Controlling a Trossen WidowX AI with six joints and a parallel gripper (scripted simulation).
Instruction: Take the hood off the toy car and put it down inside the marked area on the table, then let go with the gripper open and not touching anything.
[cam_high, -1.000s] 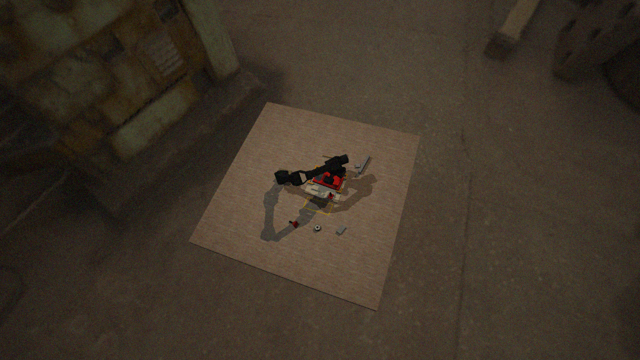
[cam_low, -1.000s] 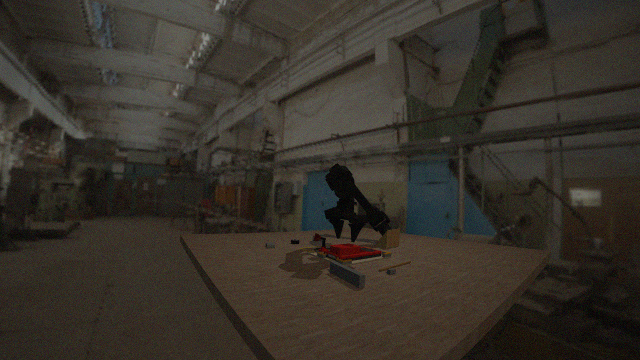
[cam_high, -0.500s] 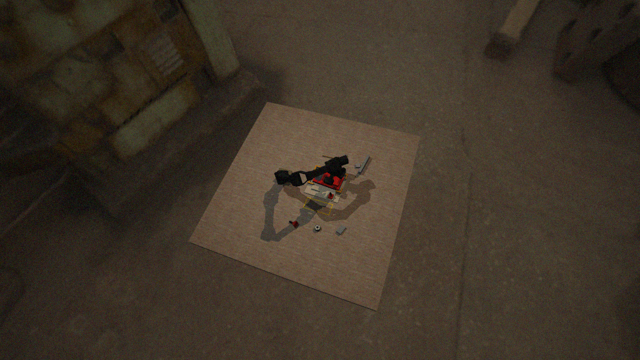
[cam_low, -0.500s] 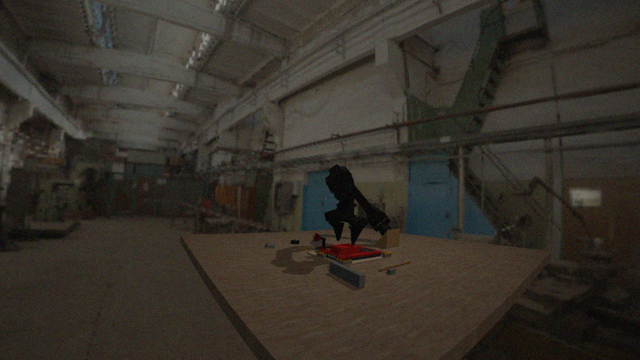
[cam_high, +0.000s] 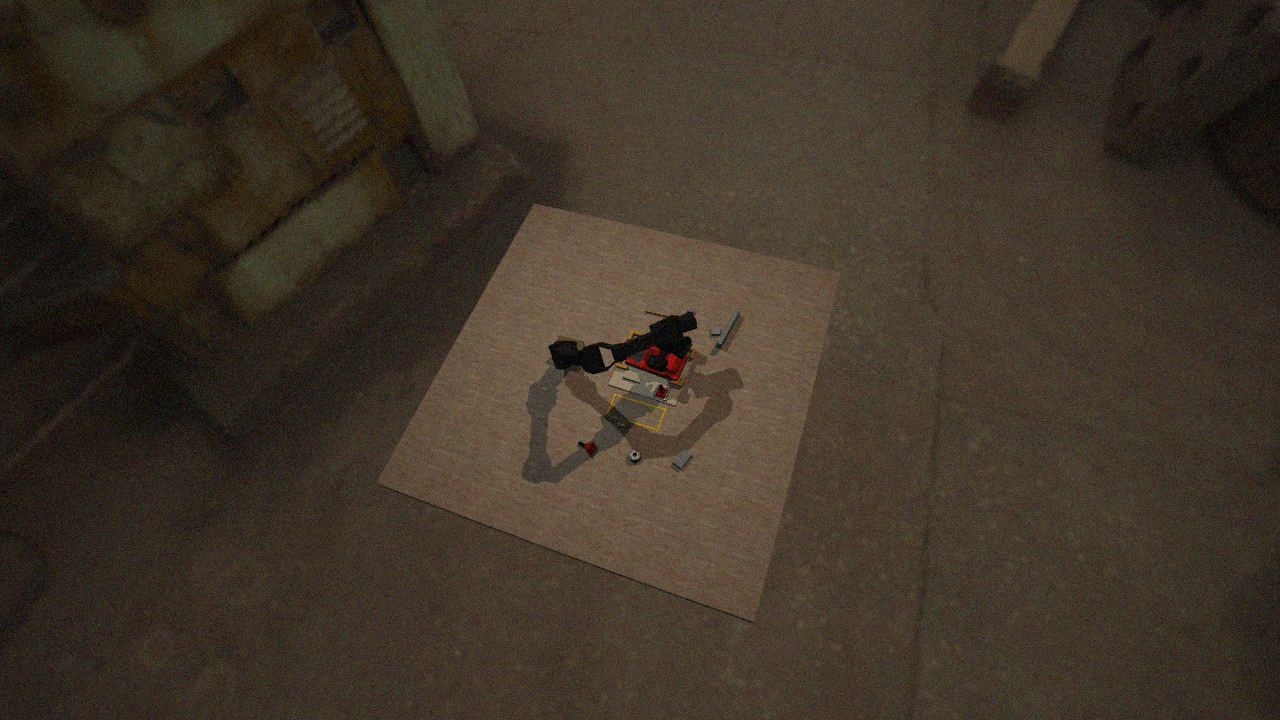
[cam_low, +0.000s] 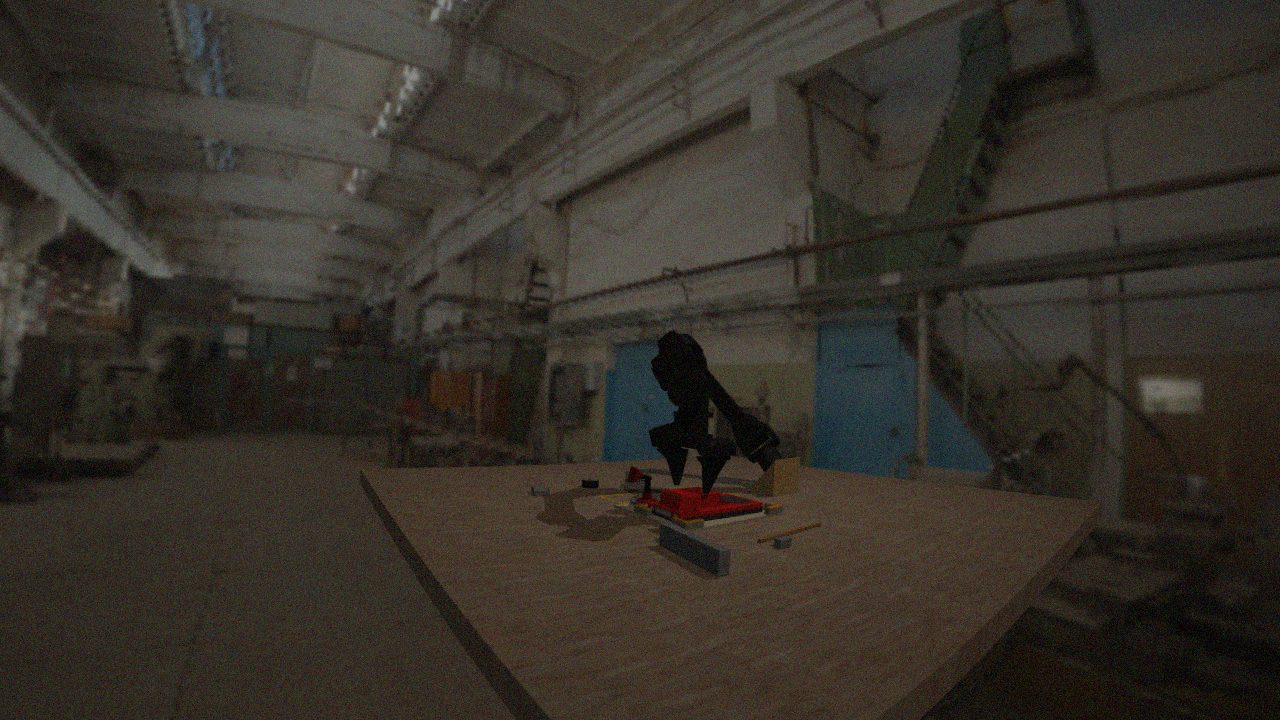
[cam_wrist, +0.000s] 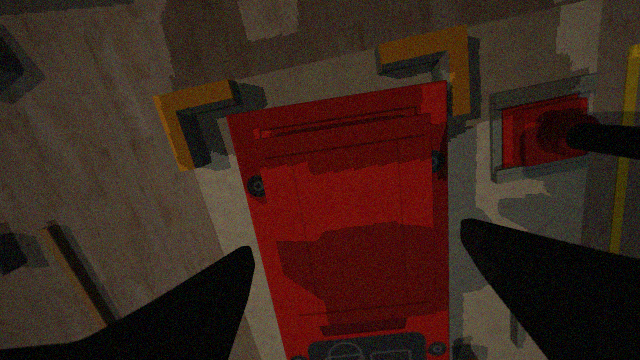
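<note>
The hood lies 1 cm below my gripper tip. Round my gripper tip: thin wooden stick: 3 cm behind, 20 cm to the left, 5 cm below; grey block: 11 cm ahead, 34 cm to the right, 5 cm below; grey bar: 19 cm ahead, 17 cm to the left, 4 cm below.
</note>
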